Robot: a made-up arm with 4 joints.
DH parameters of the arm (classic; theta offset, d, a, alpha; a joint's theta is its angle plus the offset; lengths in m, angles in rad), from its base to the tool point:
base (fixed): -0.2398 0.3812 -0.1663 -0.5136
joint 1: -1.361 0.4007 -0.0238 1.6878
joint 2: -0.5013 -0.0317 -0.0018 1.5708
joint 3: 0 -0.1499 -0.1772 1.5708
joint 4: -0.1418 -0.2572 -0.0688 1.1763
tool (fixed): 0.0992 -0.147 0 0
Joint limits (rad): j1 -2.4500..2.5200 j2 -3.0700..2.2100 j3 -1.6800..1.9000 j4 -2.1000..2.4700
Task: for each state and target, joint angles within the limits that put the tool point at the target. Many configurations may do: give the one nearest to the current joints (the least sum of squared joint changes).
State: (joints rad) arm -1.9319 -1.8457 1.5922 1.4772
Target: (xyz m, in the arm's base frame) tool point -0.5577 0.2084 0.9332
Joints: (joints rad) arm -2.0088 -1.9901 1.4309 1.4001
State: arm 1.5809 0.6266 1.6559 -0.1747
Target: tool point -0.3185 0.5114 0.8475
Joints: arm 1.3517 -0.1416 1.6106 -0.7487
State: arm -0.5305 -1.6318 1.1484 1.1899
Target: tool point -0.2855 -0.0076 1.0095
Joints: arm -0.5001 -2.2835 0.7940 0.4621
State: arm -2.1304 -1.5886 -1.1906 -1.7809
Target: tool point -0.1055 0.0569 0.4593
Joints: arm -2.2595 -1.4241 -1.4376 -1.4526
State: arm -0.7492 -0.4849 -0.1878 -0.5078
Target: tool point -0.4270 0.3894 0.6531
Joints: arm -0.4479 -0.4891 -0.6082 0.0314
